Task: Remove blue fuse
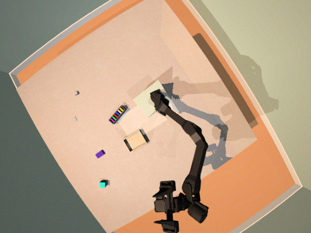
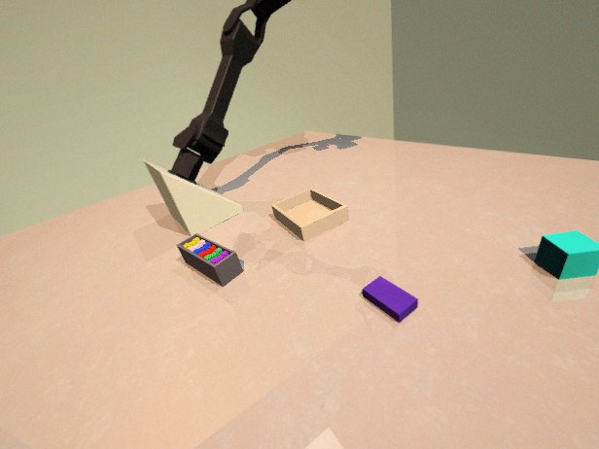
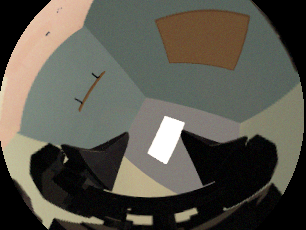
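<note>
Right now my gripper tip is 7 cm short of the blue fuse, 40 cm to the left of it and 55 cm above it. Also, from my gripper tip: tan tray: 5 cm ahead, 19 cm to the right, 58 cm below; teal cube: 39 cm ahead, 2 cm to the right, 56 cm below; purple flat block: 31 cm ahead, 22 cm to the right, 57 cm below.
</note>
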